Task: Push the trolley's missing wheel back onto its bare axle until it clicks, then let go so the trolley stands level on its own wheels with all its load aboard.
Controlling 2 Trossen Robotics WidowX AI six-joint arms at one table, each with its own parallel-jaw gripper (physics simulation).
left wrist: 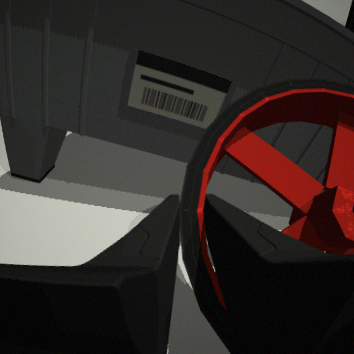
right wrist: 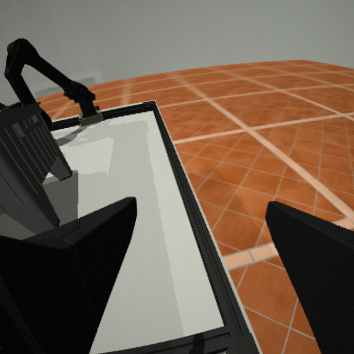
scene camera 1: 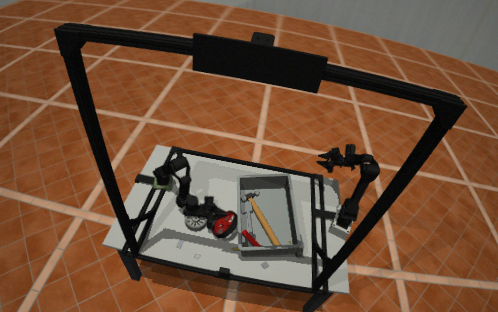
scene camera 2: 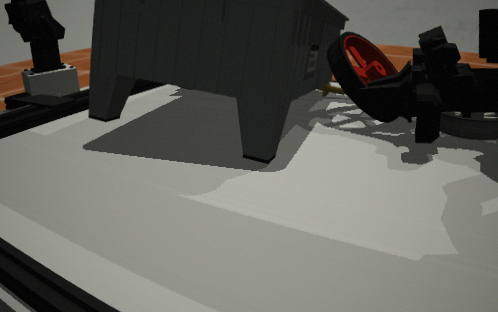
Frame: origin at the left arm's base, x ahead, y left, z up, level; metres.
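Seen in the pictures: left gripper, fingertip midpoint: (left wrist: 190,202) (scene camera 1: 227,213) (scene camera 2: 359,90); right gripper, fingertip midpoint: (right wrist: 201,207) (scene camera 1: 317,158); left arm's base, origin of the base link: (right wrist: 89,114) (scene camera 1: 163,180); right arm's base, origin of the base link: (scene camera 1: 342,222) (scene camera 2: 48,69).
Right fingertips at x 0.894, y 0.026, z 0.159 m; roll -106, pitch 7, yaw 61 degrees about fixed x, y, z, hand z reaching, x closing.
Note:
Pixels of each thing's top centre, then the offset from my right fingertips to it. "pt": a spot on its surface instead. Level surfaces: height alone.
- grey trolley, surface spot: (left wrist: 55,75) pt dx -0.474, dy -0.184, dz -0.088 m
- hammer, middle of its top: (scene camera 1: 264,215) dx -0.363, dy -0.326, dz -0.082 m
- red-handled tool, middle of its top: (scene camera 1: 251,238) dx -0.438, dy -0.436, dz -0.115 m
- brass-coloured axle, surface spot: (scene camera 2: 333,89) (scene camera 1: 238,247) pt dx -0.497, dy -0.450, dz -0.171 m
- grey spoked disc, middle of its top: (scene camera 2: 474,103) (scene camera 1: 195,218) dx -0.706, dy -0.291, dz -0.142 m
- table, its level: dz -0.187 m
- barcode label, middle of its top: (left wrist: 183,57) (scene camera 2: 313,41) dx -0.481, dy -0.267, dz -0.066 m
The grey trolley (scene camera 1: 296,220) (scene camera 2: 190,50) (left wrist: 55,75) (right wrist: 22,155) stands on its legs, with a hammer (scene camera 1: 262,219) and a red-handled tool (scene camera 1: 249,238) inside. A brass-coloured axle (scene camera 1: 235,249) (scene camera 2: 333,89) sticks out low at its near left corner in scene camera 1. My left gripper (scene camera 1: 213,223) (scene camera 2: 370,90) (left wrist: 190,202) is shut on the rim of the red-spoked wheel (scene camera 1: 225,225) (scene camera 2: 338,62) (left wrist: 275,165). The wheel is tilted, above the table beside the trolley's side, apart from the axle. My right gripper (scene camera 1: 321,161) (right wrist: 201,207) is open and empty, high behind the table's right end.
A grey spoked disc (scene camera 1: 195,222) (scene camera 2: 470,126) lies under the left arm. Small flat pieces (scene camera 1: 180,244) (scene camera 1: 197,256) (scene camera 1: 265,265) lie near the front edge of the table (scene camera 1: 165,252). A black frame (scene camera 1: 95,125) rises over the table. A barcode label (left wrist: 172,95) is on the trolley's side.

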